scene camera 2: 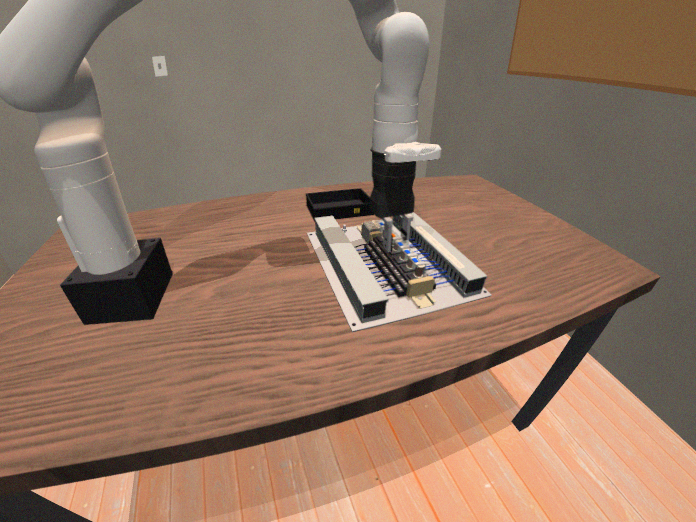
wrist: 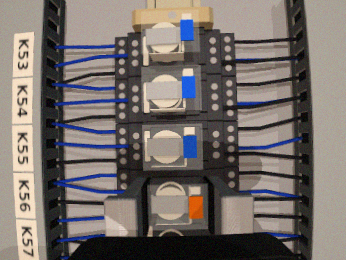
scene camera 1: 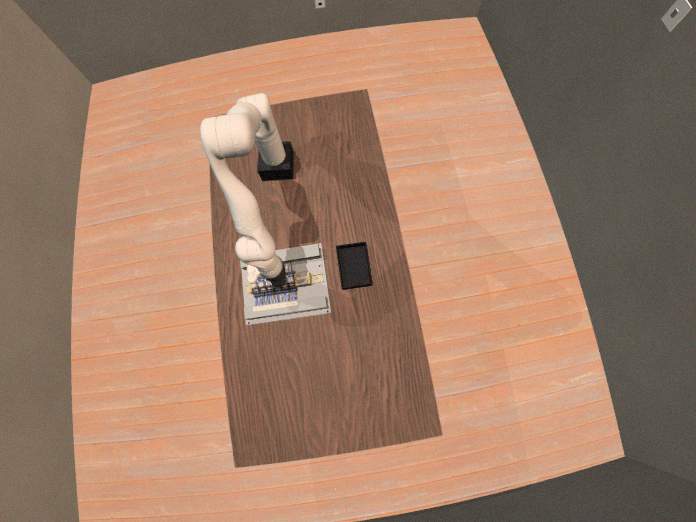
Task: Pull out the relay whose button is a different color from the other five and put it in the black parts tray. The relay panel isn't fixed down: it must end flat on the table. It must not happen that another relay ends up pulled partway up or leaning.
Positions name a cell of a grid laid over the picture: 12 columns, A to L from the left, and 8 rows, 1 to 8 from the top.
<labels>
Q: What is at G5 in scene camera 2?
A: A relay panel.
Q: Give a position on a relay panel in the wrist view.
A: At B7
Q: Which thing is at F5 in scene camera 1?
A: A relay panel.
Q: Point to a black parts tray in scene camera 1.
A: G5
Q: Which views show the black parts tray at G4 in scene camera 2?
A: Scene camera 2 and scene camera 1 only.
</labels>
